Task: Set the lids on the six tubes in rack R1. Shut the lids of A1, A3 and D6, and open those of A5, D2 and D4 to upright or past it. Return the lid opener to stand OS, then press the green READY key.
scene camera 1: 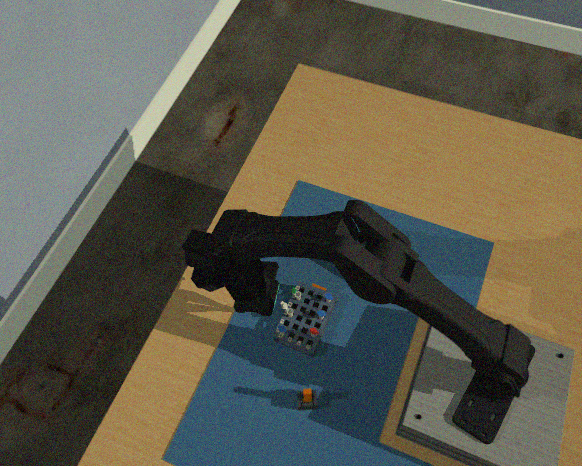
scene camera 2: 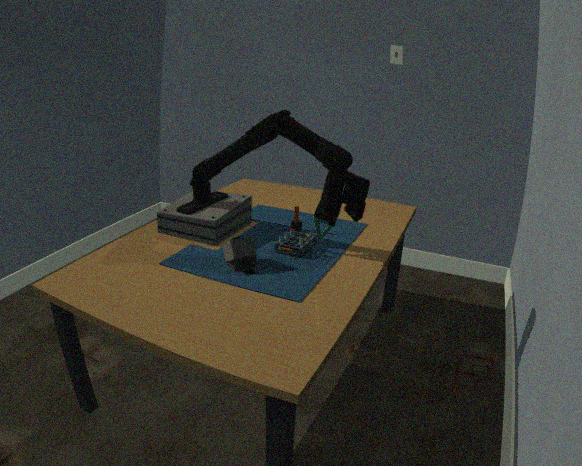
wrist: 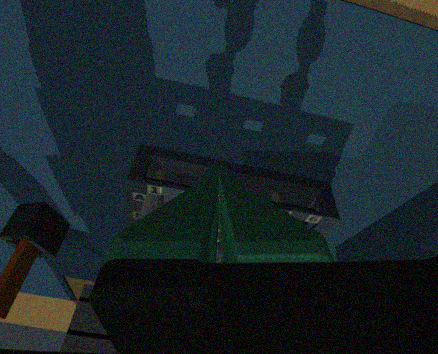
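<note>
Rack R1 [scene camera 1: 296, 346] [scene camera 2: 284, 253] [wrist: 175, 172] is a dark rack on the blue mat. In the scene camera 1 view, its A side carries a green lid [scene camera 1: 294, 290], a white lid [scene camera 1: 285, 305] and a blue lid [scene camera 1: 281, 329]; its D side carries two blue lids [scene camera 1: 328, 296] [scene camera 1: 321, 314] and a red lid [scene camera 1: 313, 331]. Their exact angles are too small to tell. My gripper [scene camera 1: 278, 295] [scene camera 2: 320, 234] [wrist: 218, 176] is shut and empty, its green fingertips beside the A side, hiding much of the rack in the wrist view. The orange-handled lid opener [scene camera 1: 307, 395] [scene camera 2: 296, 215] [wrist: 19, 270] stands upright in its dark stand [scene camera 2: 296, 226] [wrist: 37, 225].
A grey tilted block [scene camera 2: 241, 254] stands on the blue mat [scene camera 1: 210, 425] [scene camera 2: 300, 290]; the arm covers that area in scene camera 1. The READY key cannot be made out. The arm's grey base block [scene camera 1: 540, 395] [scene camera 2: 205, 227] stands on the wooden table [scene camera 1: 400, 140] [scene camera 2: 175, 310].
</note>
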